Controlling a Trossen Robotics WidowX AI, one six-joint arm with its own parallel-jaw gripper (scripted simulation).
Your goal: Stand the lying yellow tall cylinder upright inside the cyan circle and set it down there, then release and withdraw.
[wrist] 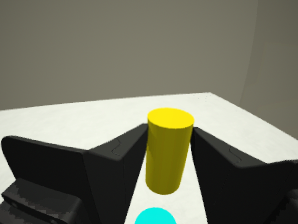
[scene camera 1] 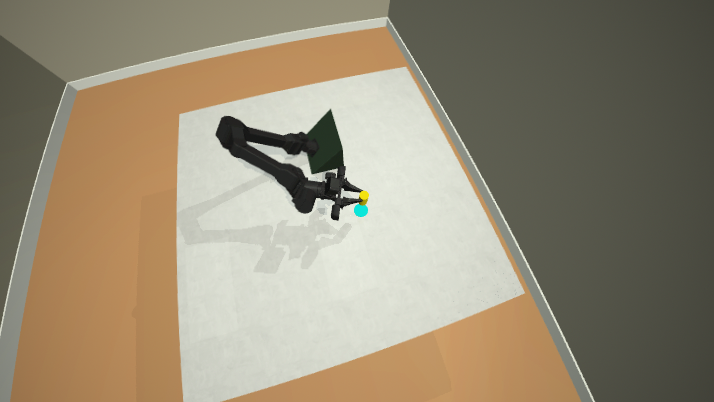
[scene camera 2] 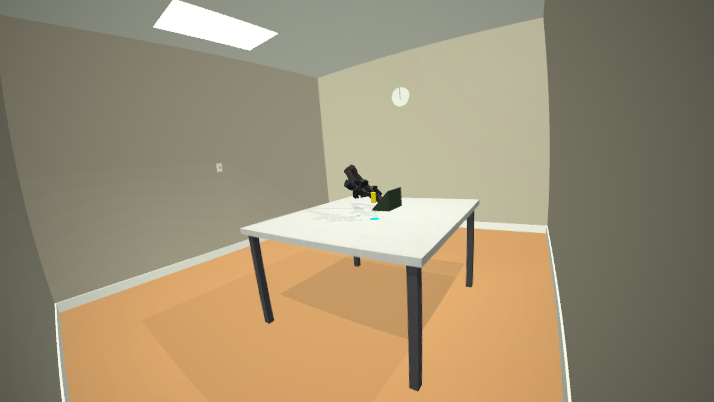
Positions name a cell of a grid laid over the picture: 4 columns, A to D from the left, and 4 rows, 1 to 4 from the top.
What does my gripper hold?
A yellow tall cylinder.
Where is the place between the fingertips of my gripper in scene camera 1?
C2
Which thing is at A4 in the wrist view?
My gripper.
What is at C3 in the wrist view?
A yellow tall cylinder.
